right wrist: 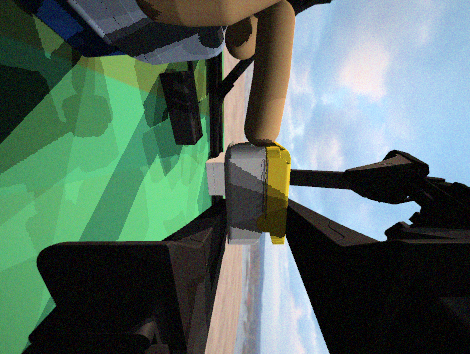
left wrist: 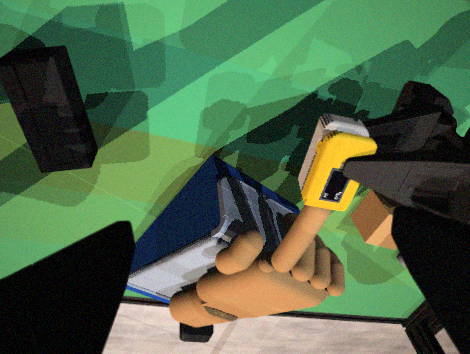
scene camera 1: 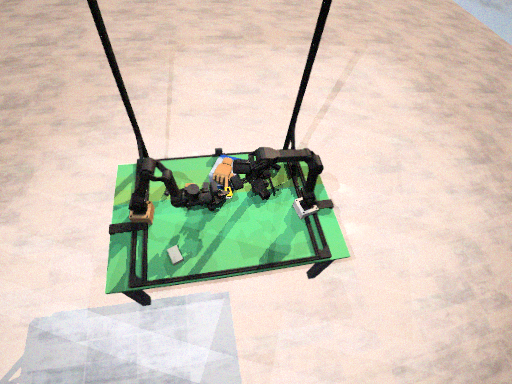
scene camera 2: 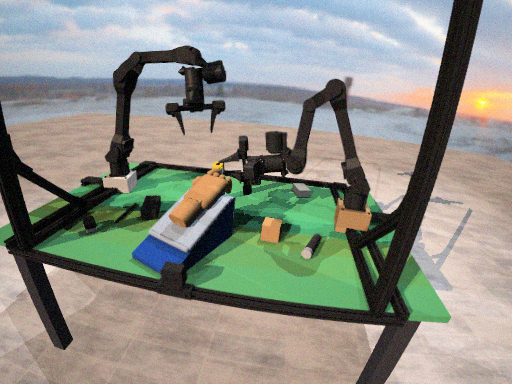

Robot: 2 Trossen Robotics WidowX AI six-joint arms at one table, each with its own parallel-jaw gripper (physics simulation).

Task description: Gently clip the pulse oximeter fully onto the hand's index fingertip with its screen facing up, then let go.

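Pixels of known places: left gripper, fingertip midpoint: [right wrist: 364,197] [left wrist: 263,227] [scene camera 1: 245,184] [scene camera 2: 197,134]; right gripper, fingertip midpoint: [right wrist: 254,205] [left wrist: 337,151] [scene camera 1: 228,194] [scene camera 2: 218,167]; left arm's base, link origin: [scene camera 1: 306,204] [scene camera 2: 119,174]; right arm's base, link origin: [scene camera 1: 140,209] [scene camera 2: 354,206].
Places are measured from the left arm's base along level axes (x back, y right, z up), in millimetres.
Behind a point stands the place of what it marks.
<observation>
The yellow and grey pulse oximeter [scene camera 1: 228,192] [scene camera 2: 217,166] {z 105, x -399, y 185 mm} [left wrist: 322,172] {z 105, x -388, y 156 mm} [right wrist: 257,185] {z 92, x -416, y 170 mm} is at the index finger's end, its dark screen facing up in the left wrist view. The tan hand [scene camera 1: 223,170] {z 95, x -379, y 297 mm} [scene camera 2: 206,190] {z 84, x -379, y 331 mm} [left wrist: 260,292] {z 98, x -369, y 283 mm} has its index finger [left wrist: 300,240] [right wrist: 270,75] extended. The rounded fingertip meets the clip's near end; how deep it sits inside is unclear. My right gripper [scene camera 2: 225,167] {z 90, x -402, y 149 mm} [left wrist: 337,151] {z 90, x -402, y 149 mm} [right wrist: 254,205] {z 90, x -402, y 149 mm} is shut on the oximeter, one finger above and one below. My left gripper [scene camera 2: 197,132] {z 190, x -329, y 119 mm} [left wrist: 263,227] {z 190, x -329, y 119 mm} is open and empty, above the hand.
The hand rests on a blue wedge [scene camera 2: 210,242] {z -28, x -396, y 404 mm} [left wrist: 180,210] {z -22, x -303, y 296 mm} with a grey top. A black box [scene camera 2: 150,207] {z -25, x -192, y 228 mm} [left wrist: 52,110] {z -24, x -189, y 182 mm} lies beside it. An orange block [scene camera 2: 271,230] {z -21, x -559, y 348 mm}, a dark cylinder [scene camera 2: 311,246] {z -34, x -661, y 407 mm} and a grey box [scene camera 1: 175,254] {z -29, x -734, y -19 mm} [scene camera 2: 301,190] {z -29, x -726, y 23 mm} are also on the table.
</observation>
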